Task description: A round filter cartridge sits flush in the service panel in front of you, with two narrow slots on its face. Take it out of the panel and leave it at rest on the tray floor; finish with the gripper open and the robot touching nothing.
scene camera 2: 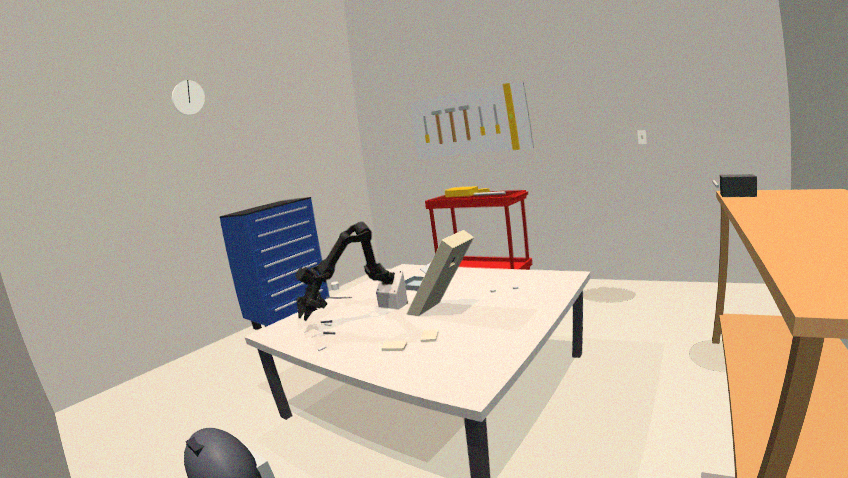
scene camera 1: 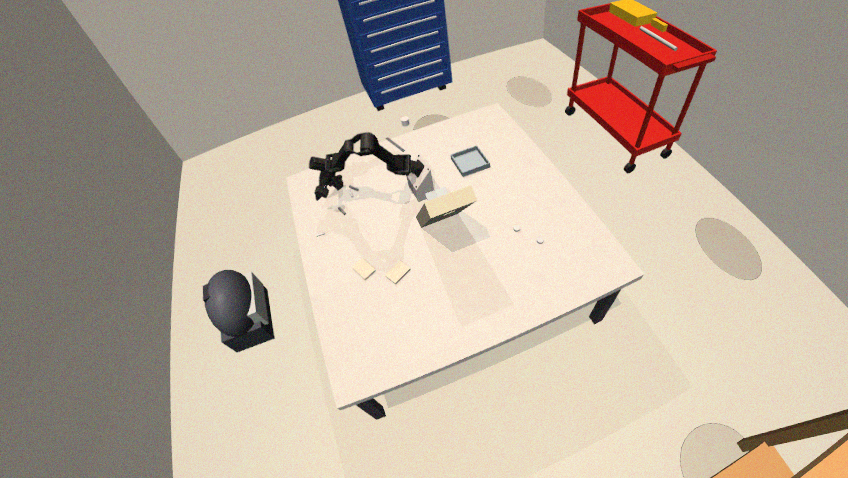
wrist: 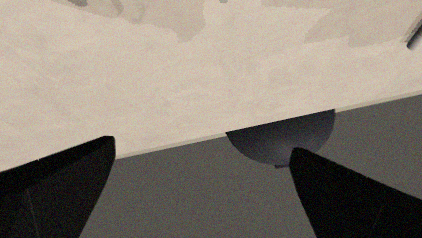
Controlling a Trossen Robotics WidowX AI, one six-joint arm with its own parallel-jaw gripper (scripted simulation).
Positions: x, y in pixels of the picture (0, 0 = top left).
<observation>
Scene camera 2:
service panel: 451, 250
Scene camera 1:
service panel: 450, 204
grey tray: 468, 161
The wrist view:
my gripper: 205, 151
</observation>
